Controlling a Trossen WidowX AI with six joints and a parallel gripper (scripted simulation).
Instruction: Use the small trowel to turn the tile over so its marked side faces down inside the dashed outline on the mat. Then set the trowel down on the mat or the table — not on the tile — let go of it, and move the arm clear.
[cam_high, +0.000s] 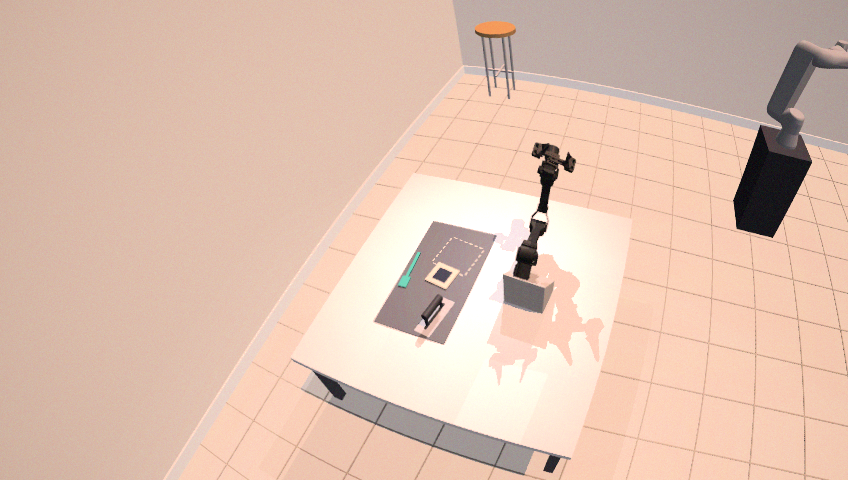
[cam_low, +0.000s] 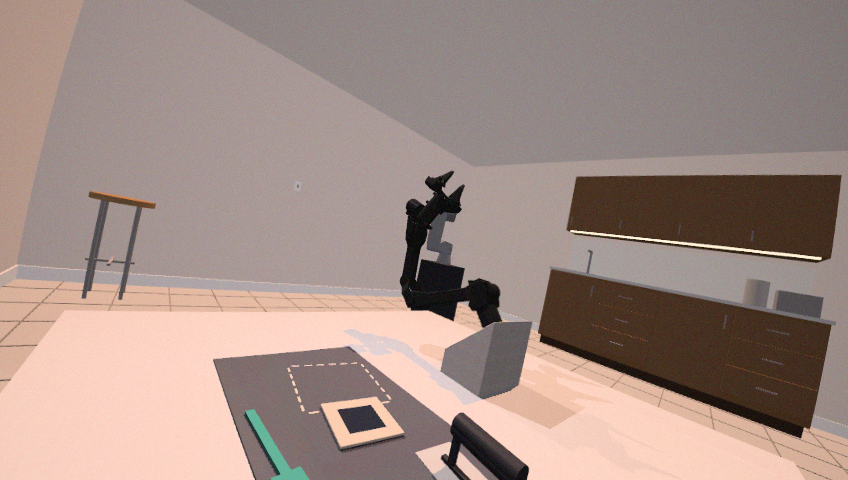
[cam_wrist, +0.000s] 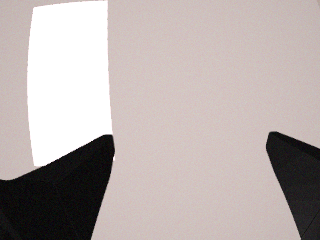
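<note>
My gripper tip is 570 mm above the trowel, 520 mm to the right of it and 410 mm short of it. The rest, counted from my gripper tip: square tile: 600 mm below, 460 mm ahead, 290 mm to the left; dark mat: 630 mm below, 480 mm ahead, 300 mm to the left; green strip: 620 mm ahead, 600 mm below, 320 mm to the left.
</note>
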